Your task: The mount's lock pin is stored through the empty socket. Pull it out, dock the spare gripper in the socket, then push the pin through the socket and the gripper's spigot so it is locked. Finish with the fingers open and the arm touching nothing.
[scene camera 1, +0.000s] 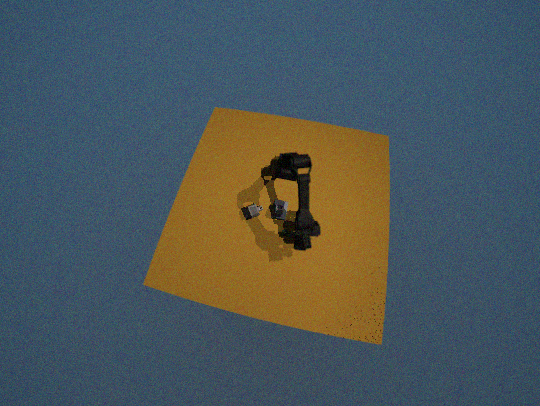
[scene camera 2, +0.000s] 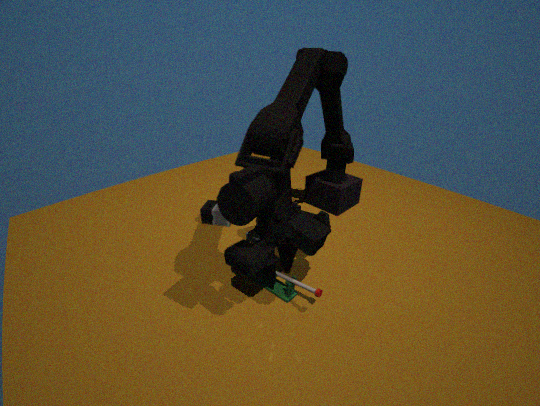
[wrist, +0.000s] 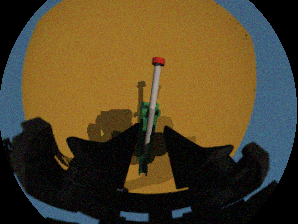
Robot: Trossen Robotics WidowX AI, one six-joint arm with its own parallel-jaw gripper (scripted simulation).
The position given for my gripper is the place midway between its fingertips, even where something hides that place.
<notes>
I see my gripper [scene camera 2: 279, 278] and a green mount [wrist: 144, 107].
My gripper also shows in the wrist view [wrist: 151, 127].
</notes>
